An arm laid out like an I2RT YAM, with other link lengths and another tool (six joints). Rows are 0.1 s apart.
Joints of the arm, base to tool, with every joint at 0 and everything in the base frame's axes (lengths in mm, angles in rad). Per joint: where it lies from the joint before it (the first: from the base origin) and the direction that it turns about. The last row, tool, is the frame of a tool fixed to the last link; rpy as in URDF.
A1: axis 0 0 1 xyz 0 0 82.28
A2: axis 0 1 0 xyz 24.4 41.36 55.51
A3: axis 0 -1 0 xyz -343.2 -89.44 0
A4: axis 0 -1 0 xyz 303.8 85.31 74.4
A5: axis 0 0 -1 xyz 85.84 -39.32 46.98
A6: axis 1 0 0 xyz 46.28 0 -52.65
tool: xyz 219 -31 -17 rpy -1.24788 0.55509 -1.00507
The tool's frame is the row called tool.
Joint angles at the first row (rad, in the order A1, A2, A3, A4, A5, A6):
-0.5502 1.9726 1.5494 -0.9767 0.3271 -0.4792
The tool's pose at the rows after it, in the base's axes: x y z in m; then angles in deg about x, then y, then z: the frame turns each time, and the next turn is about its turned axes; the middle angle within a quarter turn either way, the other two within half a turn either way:
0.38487 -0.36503 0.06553 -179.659 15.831 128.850
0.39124 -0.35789 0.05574 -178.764 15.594 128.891
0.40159 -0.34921 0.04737 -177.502 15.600 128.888
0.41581 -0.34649 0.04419 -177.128 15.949 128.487
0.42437 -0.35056 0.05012 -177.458 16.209 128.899
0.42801 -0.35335 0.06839 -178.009 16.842 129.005
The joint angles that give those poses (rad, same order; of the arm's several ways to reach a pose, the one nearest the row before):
-0.5312 1.9954 1.5565 -0.9739 0.3229 -0.4615
-0.5175 2.0183 1.5644 -0.9756 0.3136 -0.4447
-0.5011 2.0477 1.5896 -0.9880 0.2966 -0.4251
-0.4866 2.0777 1.6274 -0.9950 0.2906 -0.4158
-0.4847 2.1005 1.6811 -1.0231 0.2931 -0.4067
-0.4847 2.0929 1.7258 -1.0619 0.2963 -0.4048

